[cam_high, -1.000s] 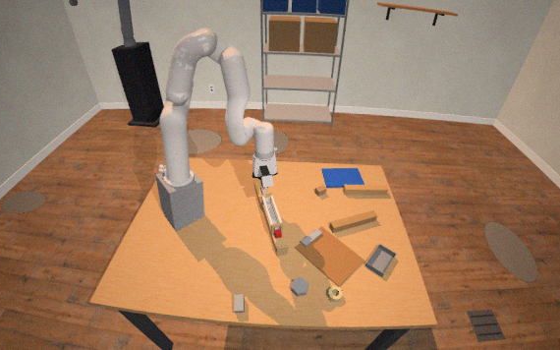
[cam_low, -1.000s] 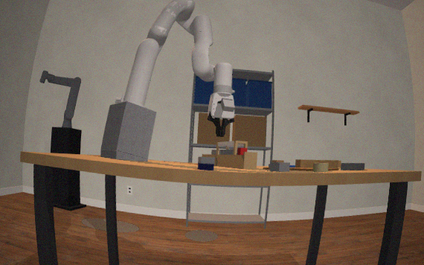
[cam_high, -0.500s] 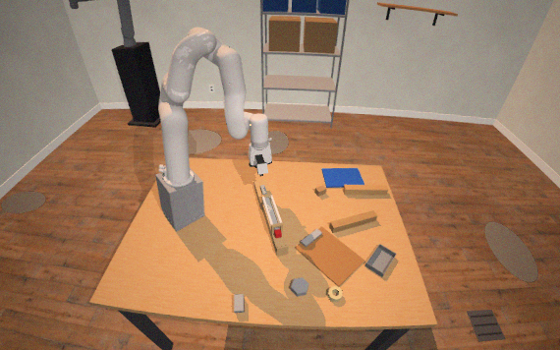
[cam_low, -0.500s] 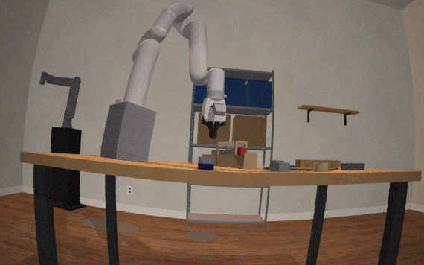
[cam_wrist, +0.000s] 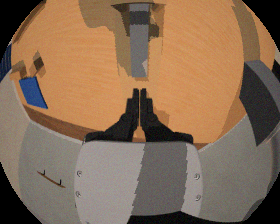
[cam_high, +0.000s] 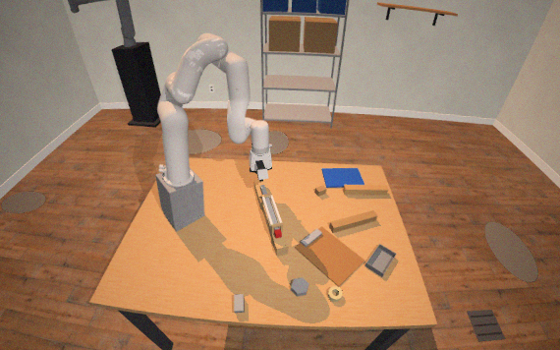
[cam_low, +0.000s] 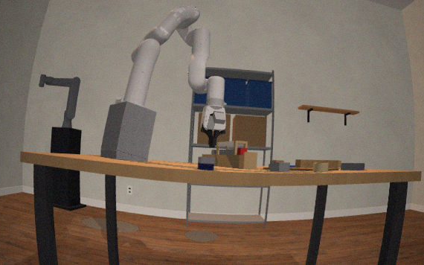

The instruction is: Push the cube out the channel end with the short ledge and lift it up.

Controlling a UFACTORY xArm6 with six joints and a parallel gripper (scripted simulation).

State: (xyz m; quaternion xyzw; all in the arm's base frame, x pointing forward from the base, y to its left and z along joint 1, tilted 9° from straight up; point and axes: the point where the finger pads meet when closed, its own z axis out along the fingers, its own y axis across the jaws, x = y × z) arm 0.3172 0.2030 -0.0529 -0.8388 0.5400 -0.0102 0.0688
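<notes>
The small red cube lies 13 cm ahead of my hand, 29 cm to the right of it and 4 cm below it. Also, from my hand: brown block (29 cm ahead, 4 cm to the left, 8 cm below); then blue mat (41 cm ahead, 18 cm to the left, 9 cm below); then wooden channel (9 cm ahead, 19 cm to the right, 4 cm below).
</notes>
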